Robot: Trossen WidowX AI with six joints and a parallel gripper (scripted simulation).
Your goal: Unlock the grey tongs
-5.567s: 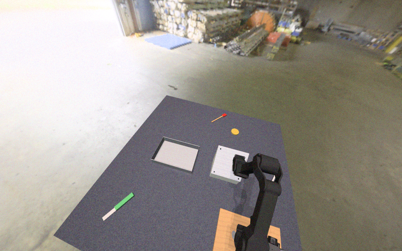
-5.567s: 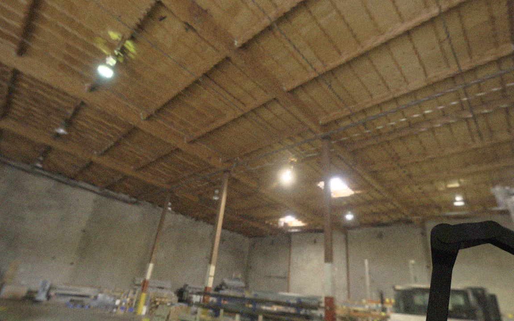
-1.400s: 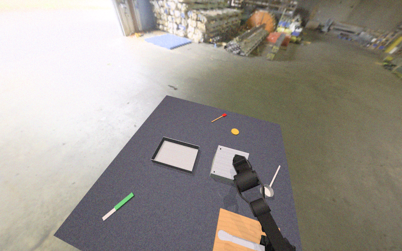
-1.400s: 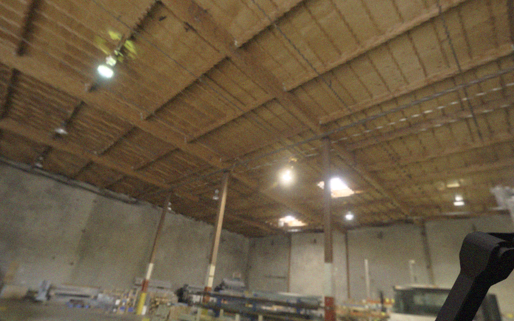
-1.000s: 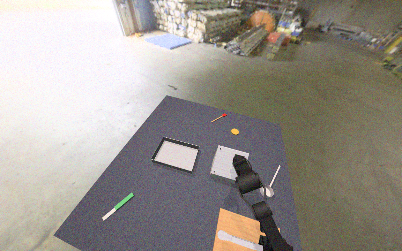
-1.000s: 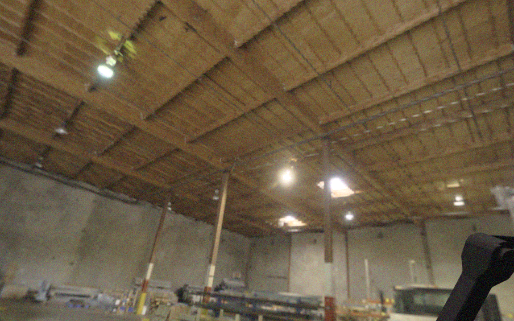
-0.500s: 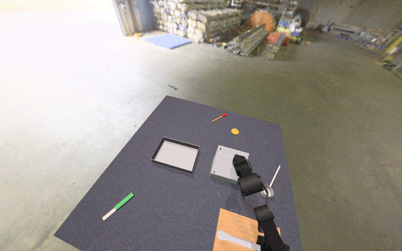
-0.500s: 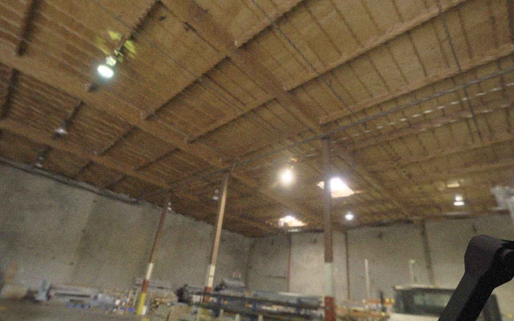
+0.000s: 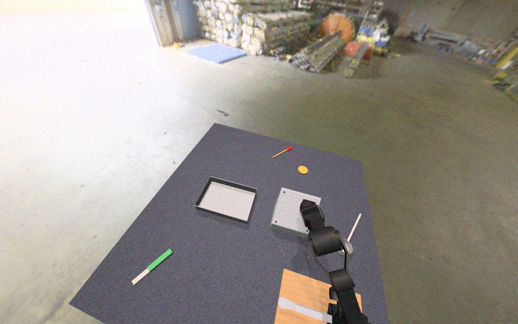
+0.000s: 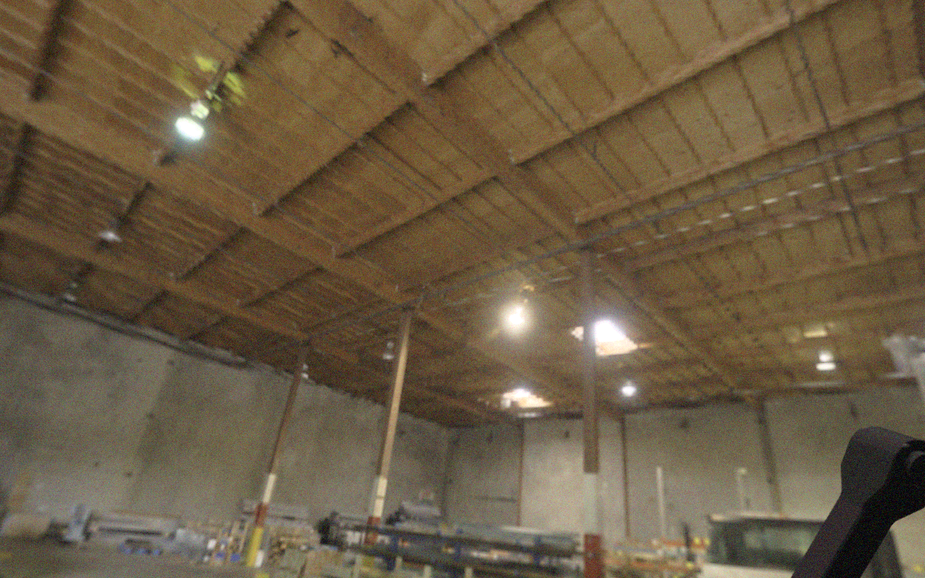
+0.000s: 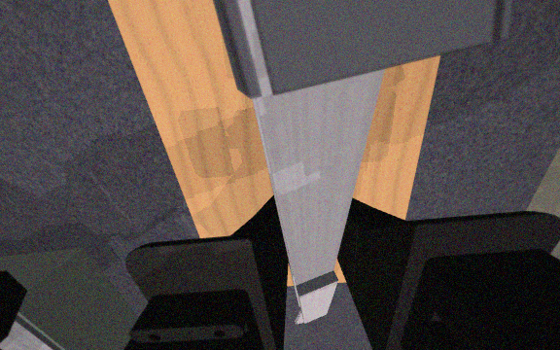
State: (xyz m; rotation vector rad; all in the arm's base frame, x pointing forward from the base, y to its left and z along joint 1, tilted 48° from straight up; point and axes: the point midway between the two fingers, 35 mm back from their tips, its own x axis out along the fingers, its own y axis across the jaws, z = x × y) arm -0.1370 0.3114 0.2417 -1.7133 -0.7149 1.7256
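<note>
My gripper tip is 7 cm above the wooden board and 1 cm short of it. The rest, counted from my gripper tip: roasting tin 56 cm ahead, 38 cm to the right, 5 cm below.
</note>
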